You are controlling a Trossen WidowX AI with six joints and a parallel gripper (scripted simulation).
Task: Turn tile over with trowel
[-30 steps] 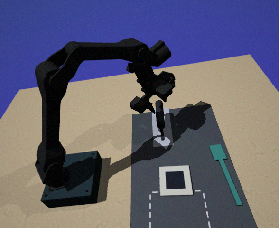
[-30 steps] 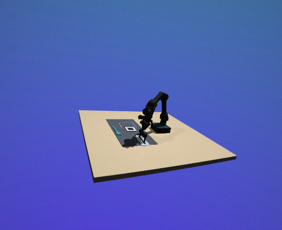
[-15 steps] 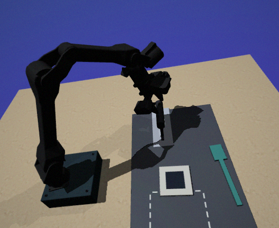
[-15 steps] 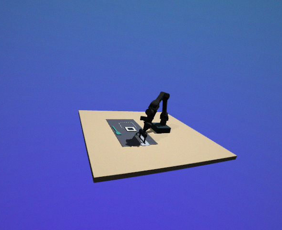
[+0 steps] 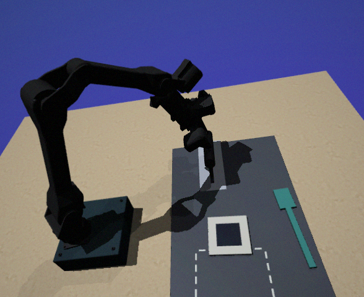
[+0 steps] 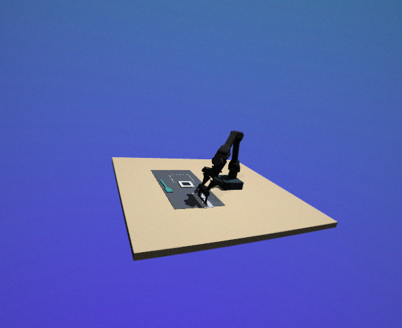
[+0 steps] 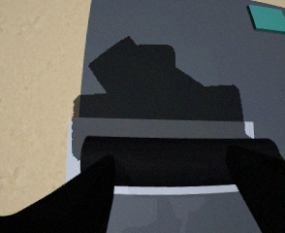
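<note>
My gripper tip is 20 mm past the tile, 250 mm to the left of it and 90 mm above it. Round my gripper tip: teal trowel: 140 mm ahead, 250 mm to the right, 90 mm below; then dark mat: 240 mm to the right, 110 mm below.
</note>
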